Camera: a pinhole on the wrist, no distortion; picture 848 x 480 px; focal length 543.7 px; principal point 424.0 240.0 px. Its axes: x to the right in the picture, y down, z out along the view. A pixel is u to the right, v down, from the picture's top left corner.
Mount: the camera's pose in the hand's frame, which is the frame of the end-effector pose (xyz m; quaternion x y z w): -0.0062 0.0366 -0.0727 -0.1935 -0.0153 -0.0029 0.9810
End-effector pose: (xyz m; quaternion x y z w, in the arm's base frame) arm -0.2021 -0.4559 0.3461 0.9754 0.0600 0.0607 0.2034
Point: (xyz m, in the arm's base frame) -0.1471 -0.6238 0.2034
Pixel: 486 151
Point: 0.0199 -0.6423 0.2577
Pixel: 813 266
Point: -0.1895 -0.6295 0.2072
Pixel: 403 159
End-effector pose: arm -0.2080 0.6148 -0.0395 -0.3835 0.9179 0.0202 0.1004
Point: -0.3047 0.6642 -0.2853
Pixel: 595 164
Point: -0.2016 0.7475 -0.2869
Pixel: 373 127
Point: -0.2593 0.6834 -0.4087
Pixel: 528 104
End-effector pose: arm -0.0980 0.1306 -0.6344 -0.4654 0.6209 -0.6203 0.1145
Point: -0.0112 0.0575 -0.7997
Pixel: 301 230
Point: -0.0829 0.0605 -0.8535
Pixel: 324 443
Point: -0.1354 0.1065 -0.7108
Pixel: 501 351
